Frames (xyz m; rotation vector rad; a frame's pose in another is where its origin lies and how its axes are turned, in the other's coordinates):
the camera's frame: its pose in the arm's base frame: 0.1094 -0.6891 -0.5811 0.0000 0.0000 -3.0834
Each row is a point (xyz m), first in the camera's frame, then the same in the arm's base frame.
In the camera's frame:
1: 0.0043 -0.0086 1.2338
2: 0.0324 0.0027 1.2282
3: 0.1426 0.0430 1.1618
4: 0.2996 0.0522 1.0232
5: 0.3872 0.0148 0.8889
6: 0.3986 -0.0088 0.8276
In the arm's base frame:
1: 0.1046 -0.6808 0.6527
2: 0.0772 -0.6937 0.6471
3: -0.0305 -0.7403 0.5807
4: -0.1867 -0.7586 0.4421
5: -0.2763 -0.7264 0.3078
6: -0.2890 -0.7035 0.2465

